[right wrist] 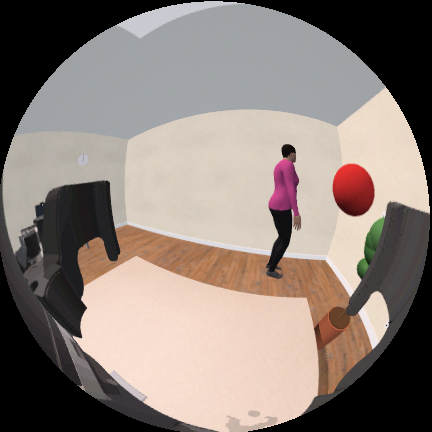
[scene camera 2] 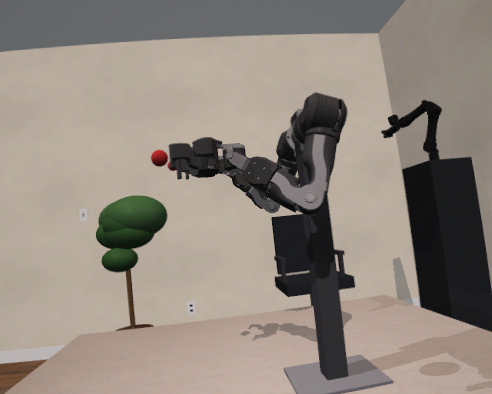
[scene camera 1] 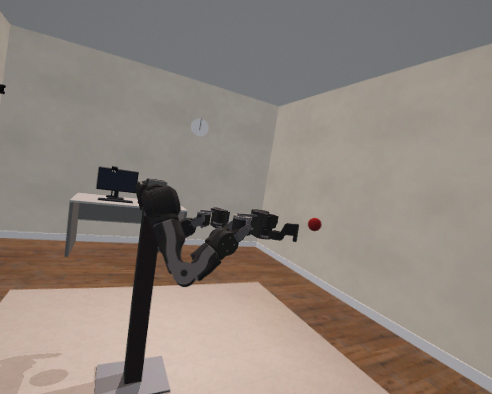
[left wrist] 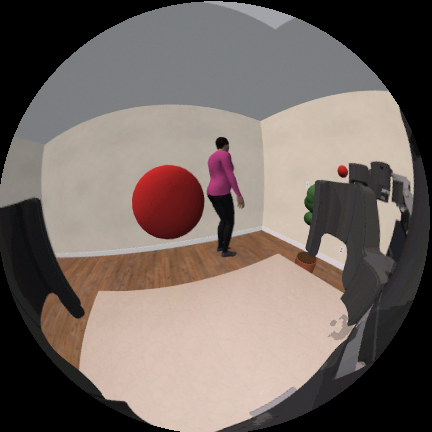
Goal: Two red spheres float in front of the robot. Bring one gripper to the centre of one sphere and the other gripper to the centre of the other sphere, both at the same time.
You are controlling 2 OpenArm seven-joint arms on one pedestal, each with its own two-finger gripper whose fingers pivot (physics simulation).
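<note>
One red sphere (scene camera 2: 159, 157) (left wrist: 168, 202) floats ahead of my left gripper (scene camera 2: 183, 175) (left wrist: 196, 281). In the left wrist view it is large, left of centre and above the fingertips. The other red sphere (scene camera 1: 314, 224) (right wrist: 353, 190) floats ahead of my right gripper (scene camera 1: 295, 237) (right wrist: 233, 284). In the right wrist view it lies right of centre and above the fingertips. This second sphere shows small in the left wrist view (left wrist: 342, 171) and partly behind the left gripper in scene camera 2 (scene camera 2: 171, 165). Both grippers are open and empty, apart from the spheres. The left gripper is hidden in scene camera 1.
A person in a pink top (left wrist: 221, 175) (right wrist: 286, 185) stands beyond the spheres. A potted plant (scene camera 2: 132, 220), a black chair (scene camera 2: 290, 245) and a black cabinet (scene camera 2: 445, 225) with a small arm on it stand around the robot. A desk (scene camera 1: 80, 198) with a monitor (scene camera 1: 117, 179) is at the back.
</note>
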